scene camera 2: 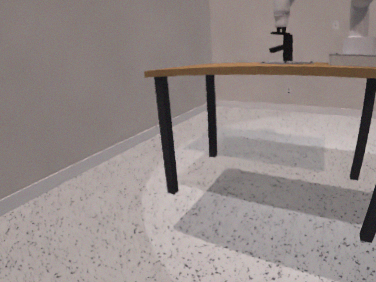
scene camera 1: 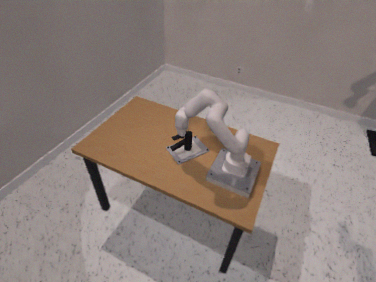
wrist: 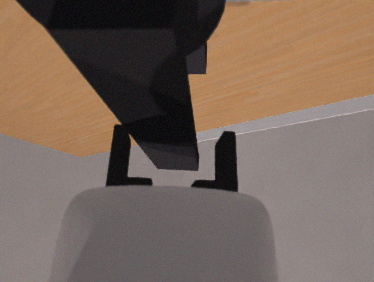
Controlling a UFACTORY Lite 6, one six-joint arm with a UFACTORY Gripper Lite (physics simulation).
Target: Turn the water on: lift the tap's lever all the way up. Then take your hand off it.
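Frame: origin at the arm's base, x ahead, y left, z up, level; centimetres.
Seen in the pictures: hand at its tool point: (scene camera 2: 281, 30) (scene camera 1: 181, 134) (wrist: 173, 158); arm's base at its link origin: (scene camera 2: 356, 54) (scene camera 1: 233, 166).
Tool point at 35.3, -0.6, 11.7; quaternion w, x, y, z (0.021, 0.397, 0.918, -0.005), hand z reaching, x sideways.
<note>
Pixels of each thing's top centre, then the offset from my tool point to it, as dx, dy, dz. "*": a spot on its surface instead.
- black tap at a spot on its surface: (scene camera 2: 288, 49) (scene camera 1: 187, 144) * -3.4, -2.8, -9.2
- grey plate at a spot on its surface: (scene camera 1: 180, 160) * -2.7, +6.4, -15.7
- spout at its top centre: (wrist: 176, 47) (scene camera 2: 278, 43) (scene camera 1: 178, 142) +1.1, +0.6, -6.5
A black tap (scene camera 1: 188, 142) (scene camera 2: 288, 49) stands upright on a grey plate (scene camera 1: 180, 160). Its lever (scene camera 2: 274, 33) (wrist: 170, 117) reaches out from the top, close to level, above the spout (scene camera 1: 177, 145) (scene camera 2: 275, 49) (wrist: 197, 60), which shows partly behind the lever in the wrist view. My gripper (scene camera 1: 181, 134) (scene camera 2: 281, 30) (wrist: 174, 131) points down over the lever from above and is open. In the wrist view the lever's end lies between the two fingers, with a gap on both sides. Any contact with the lever is too small to tell.
The tap's plate lies on the wooden table (scene camera 1: 125, 145) (scene camera 2: 185, 70). The arm's base plate (scene camera 1: 217, 180) is at the table's right end in scene camera 1. Grey walls (scene camera 1: 75, 60) stand beyond the table.
</note>
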